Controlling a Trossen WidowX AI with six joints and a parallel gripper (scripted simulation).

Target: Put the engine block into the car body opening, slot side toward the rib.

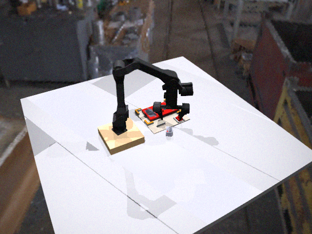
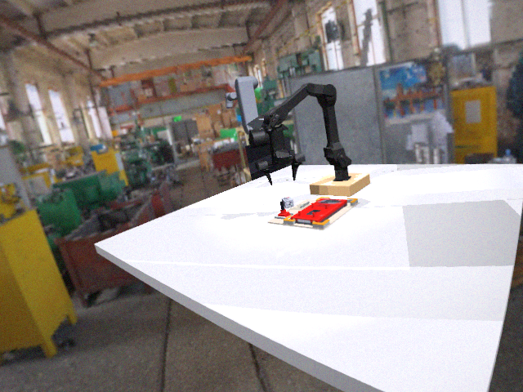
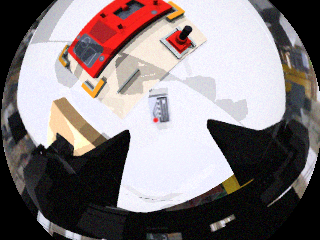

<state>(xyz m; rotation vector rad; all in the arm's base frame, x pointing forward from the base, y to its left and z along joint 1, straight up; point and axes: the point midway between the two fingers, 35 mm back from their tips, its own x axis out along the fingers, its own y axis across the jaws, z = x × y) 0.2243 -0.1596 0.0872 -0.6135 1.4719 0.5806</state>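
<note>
My gripper tip is now 8 cm above the grey engine block. The rest, counted from my gripper tip: black upright peg: 12 cm ahead, 5 cm to the left, 6 cm below.
</note>
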